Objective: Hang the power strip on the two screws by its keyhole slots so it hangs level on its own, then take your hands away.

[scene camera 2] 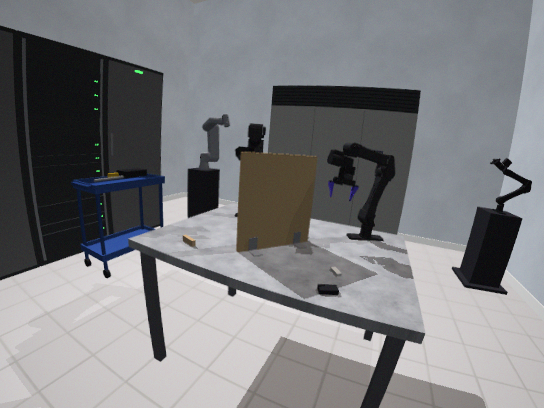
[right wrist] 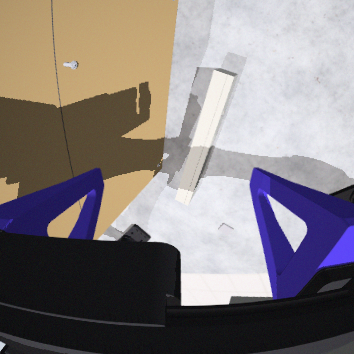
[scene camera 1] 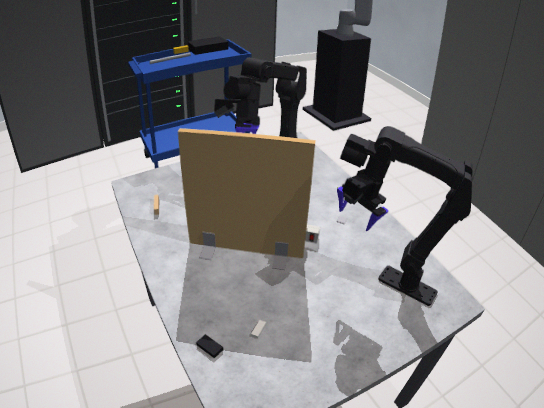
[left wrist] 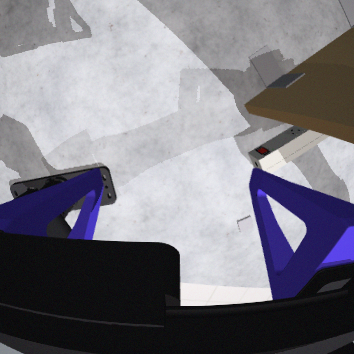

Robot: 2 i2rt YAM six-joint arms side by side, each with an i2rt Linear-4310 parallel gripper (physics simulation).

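Pixels of known places: left gripper, fingertip midpoint: (scene camera 2: 340,199) (scene camera 1: 353,221) (left wrist: 175,176); right gripper, fingertip midpoint: (right wrist: 176,175); left arm's base, link origin: (scene camera 2: 364,237) (right wrist: 131,239) (scene camera 1: 408,286).
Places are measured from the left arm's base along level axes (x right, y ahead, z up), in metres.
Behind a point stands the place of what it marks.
The power strip (scene camera 1: 312,237) @(x 0.361, y 0.023, z 0.023 m) (left wrist: 281,150) @(x 0.387, y 0.027, z 0.045 m) (right wrist: 206,130) @(x 0.523, y 0.070, z 0.045 m) is long and off-white, with a red switch on its dark face. It lies on the table beside the board's foot, on the screw side. The upright tan board (scene camera 1: 245,195) @(x 0.501, y 0.192, z 0.225 m) (scene camera 2: 275,200) @(x 0.522, y 0.203, z 0.220 m) (left wrist: 315,95) @(x 0.373, y 0.120, z 0.139 m) (right wrist: 115,40) @(x 0.593, y 0.223, z 0.168 m) bears a silver screw (right wrist: 73,65) @(x 0.583, y 0.201, z 0.246 m) beside a thin vertical line; the second screw cannot be made out. My left gripper (scene camera 1: 355,220) @(x 0.202, y 0.087, z 0.224 m) (scene camera 2: 341,198) @(x 0.202, y 0.087, z 0.224 m) (left wrist: 175,176) @(x 0.202, y 0.087, z 0.224 m) is open and empty, above the table off the board's side edge. My right gripper (scene camera 1: 247,130) (right wrist: 176,175) @(x 0.601, y 0.071, z 0.287 m) is open and empty, above the strip, partly hidden by the board in scene camera 1.
On the table are a wooden block (scene camera 1: 156,205) @(x 0.878, y 0.249, z 0.027 m) (scene camera 2: 189,240) @(x 0.887, y 0.254, z 0.022 m), a pale block (scene camera 1: 258,328) @(x 0.273, y 0.412, z 0.011 m) (scene camera 2: 335,271) @(x 0.278, y 0.419, z 0.010 m) and a black box (scene camera 1: 210,345) @(x 0.331, y 0.544, z 0.016 m) (scene camera 2: 328,289) @(x 0.337, y 0.556, z 0.016 m). Grey brackets (scene camera 1: 208,240) @(x 0.606, y 0.254, z 0.028 m) (scene camera 1: 281,249) @(x 0.401, y 0.139, z 0.031 m) stand at the board's foot. A blue cart (scene camera 1: 142,77) (scene camera 2: 90,186) stands beyond the table.
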